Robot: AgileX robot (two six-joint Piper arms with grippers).
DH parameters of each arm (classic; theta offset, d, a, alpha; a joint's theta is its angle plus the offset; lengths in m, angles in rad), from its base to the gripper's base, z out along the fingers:
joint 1: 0 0.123 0 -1.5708
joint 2: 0.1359 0 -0.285 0
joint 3: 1.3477 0 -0.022 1.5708
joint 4: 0 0.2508 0 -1.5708
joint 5: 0 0 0.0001 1.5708
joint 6: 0 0.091 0 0
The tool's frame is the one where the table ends.
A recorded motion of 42 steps. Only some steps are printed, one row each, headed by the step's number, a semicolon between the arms.
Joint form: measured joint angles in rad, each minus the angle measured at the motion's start. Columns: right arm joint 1, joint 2, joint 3, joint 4, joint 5, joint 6; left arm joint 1, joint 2, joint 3, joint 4, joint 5, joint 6.
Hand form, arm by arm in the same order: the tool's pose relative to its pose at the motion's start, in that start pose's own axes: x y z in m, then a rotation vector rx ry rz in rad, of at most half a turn. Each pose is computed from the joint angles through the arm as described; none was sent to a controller.
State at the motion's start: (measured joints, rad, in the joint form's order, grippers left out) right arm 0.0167 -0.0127 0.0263 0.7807 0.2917 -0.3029; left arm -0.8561 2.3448 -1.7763 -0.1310 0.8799 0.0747
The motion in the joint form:
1: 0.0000 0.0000 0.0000 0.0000 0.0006 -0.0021; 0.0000 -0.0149 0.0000 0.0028 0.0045 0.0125
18: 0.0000 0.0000 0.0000 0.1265 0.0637 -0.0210; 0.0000 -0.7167 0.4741 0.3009 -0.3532 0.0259
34: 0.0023 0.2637 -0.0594 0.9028 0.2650 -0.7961; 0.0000 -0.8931 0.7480 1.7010 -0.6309 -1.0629
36: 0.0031 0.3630 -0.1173 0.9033 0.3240 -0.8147; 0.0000 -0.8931 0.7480 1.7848 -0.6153 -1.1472
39: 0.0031 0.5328 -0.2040 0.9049 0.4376 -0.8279; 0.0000 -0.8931 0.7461 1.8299 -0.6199 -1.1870
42: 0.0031 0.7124 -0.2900 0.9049 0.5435 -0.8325; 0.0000 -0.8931 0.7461 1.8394 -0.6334 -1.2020
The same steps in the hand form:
1: 0.0001 0.0000 0.0000 -0.0002 0.0006 -0.0021; -0.0012 -0.0005 -0.0069 -0.0018 -0.0102 0.0158
18: 0.0041 0.0055 -0.0003 -0.0579 0.0481 0.0990; 0.0647 -0.0035 -0.2086 -0.2511 -0.5745 0.2532
34: -0.0148 0.0379 0.0126 -0.3388 0.1167 0.1182; 0.0979 0.0093 -0.2321 -0.6004 -0.8995 0.4570
36: -0.0260 0.0469 0.0197 -0.3759 0.1701 0.1154; 0.0971 0.0103 -0.2341 -0.6192 -0.9167 0.4471
39: -0.0404 0.0596 0.0353 -0.4451 0.2753 0.1412; 0.0962 0.0097 -0.2354 -0.6204 -0.9298 0.4538
42: -0.0521 0.0682 0.0568 -0.5025 0.3840 0.1871; 0.0960 0.0085 -0.2352 -0.6061 -0.9359 0.4563

